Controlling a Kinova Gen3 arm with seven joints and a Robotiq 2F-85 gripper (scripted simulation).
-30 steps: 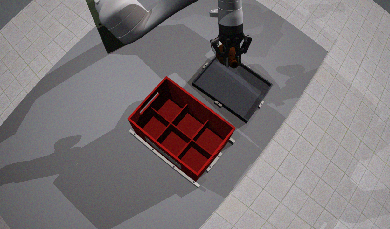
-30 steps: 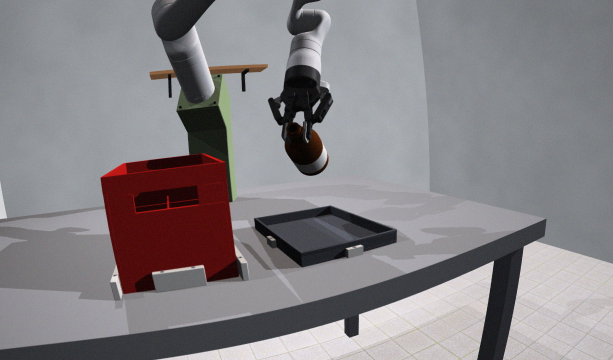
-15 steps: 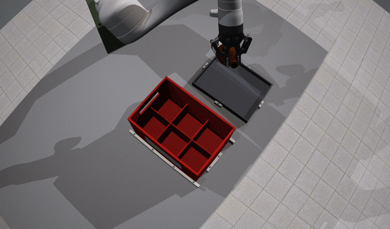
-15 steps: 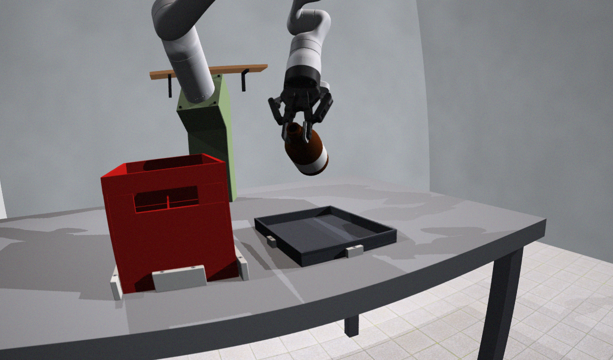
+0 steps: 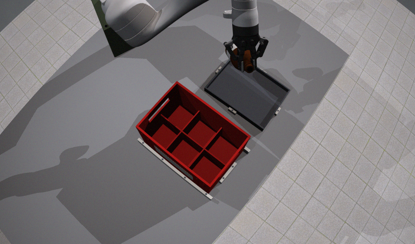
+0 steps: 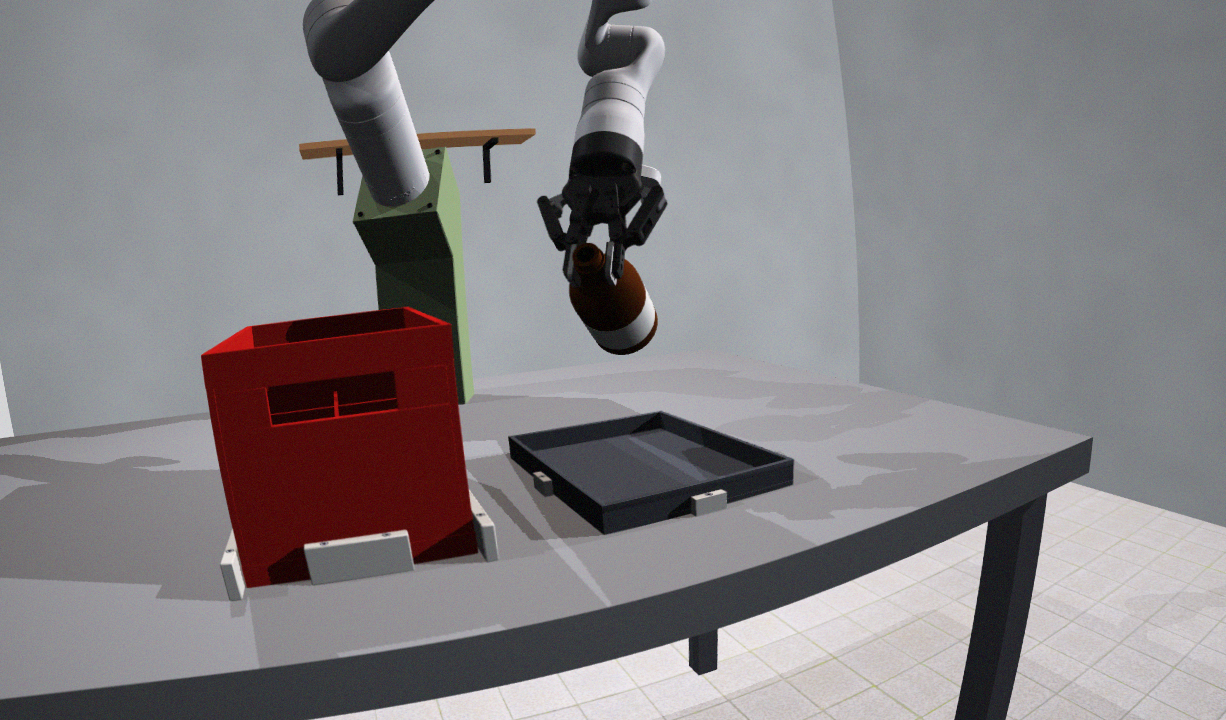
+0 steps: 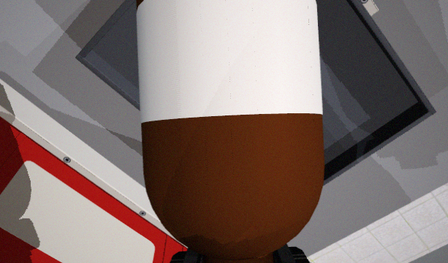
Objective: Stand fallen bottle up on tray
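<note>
The bottle lies 3 cm behind my hand, 3 cm to the left of it and 3 cm below it. From my hand the other things lie so: red crate (2 cm behind, 26 cm to the right, 12 cm below); tray (2 cm ahead, 2 cm to the left, 19 cm below).
</note>
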